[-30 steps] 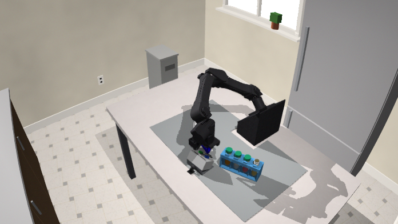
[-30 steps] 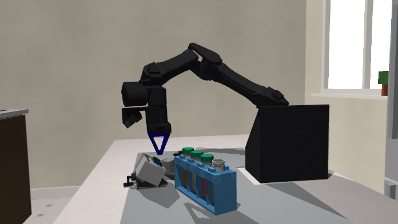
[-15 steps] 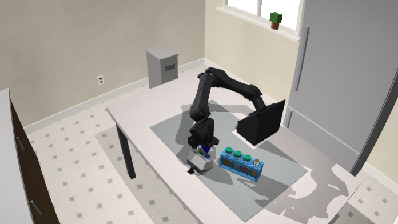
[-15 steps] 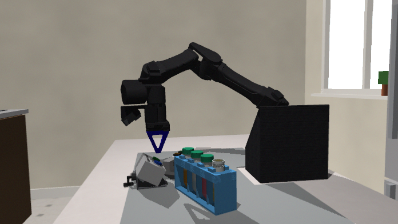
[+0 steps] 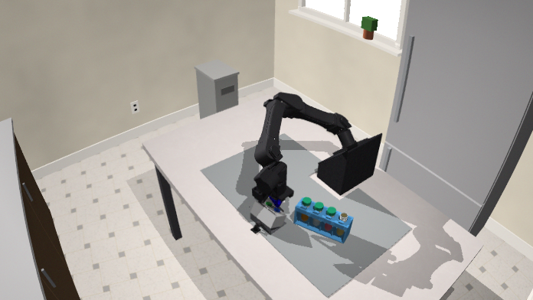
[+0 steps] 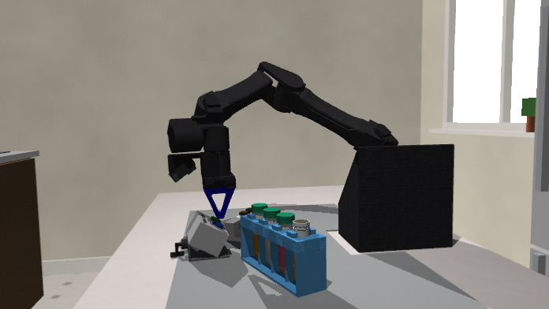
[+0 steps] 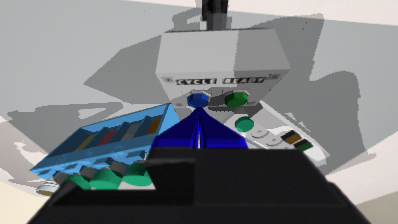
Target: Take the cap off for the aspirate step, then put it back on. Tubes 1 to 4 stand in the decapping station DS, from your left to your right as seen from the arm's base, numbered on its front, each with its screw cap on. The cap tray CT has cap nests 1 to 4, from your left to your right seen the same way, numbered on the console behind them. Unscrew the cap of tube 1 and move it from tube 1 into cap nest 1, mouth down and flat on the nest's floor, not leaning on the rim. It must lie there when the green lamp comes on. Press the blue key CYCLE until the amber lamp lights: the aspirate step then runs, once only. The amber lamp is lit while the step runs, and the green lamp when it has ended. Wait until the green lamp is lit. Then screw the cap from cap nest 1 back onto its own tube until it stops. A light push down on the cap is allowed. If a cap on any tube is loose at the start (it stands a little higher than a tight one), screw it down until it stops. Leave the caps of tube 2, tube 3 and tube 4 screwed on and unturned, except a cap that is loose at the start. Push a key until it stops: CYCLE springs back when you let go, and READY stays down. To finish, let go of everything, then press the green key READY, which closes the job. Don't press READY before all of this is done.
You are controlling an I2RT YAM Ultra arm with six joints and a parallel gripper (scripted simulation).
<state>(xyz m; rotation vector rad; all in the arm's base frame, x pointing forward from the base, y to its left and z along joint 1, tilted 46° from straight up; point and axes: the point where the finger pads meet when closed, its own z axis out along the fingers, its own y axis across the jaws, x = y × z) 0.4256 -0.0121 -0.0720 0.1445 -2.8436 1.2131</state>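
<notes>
My hand is 20 mm above the blue key and 10 mm short of it. Round my hand: green key: 40 mm to the right, 20 mm below, 10 mm ahead; then grey key box: 30 mm below, 30 mm ahead, 20 mm to the right; then green cap: 100 mm to the right, 70 mm below, 70 mm behind.
</notes>
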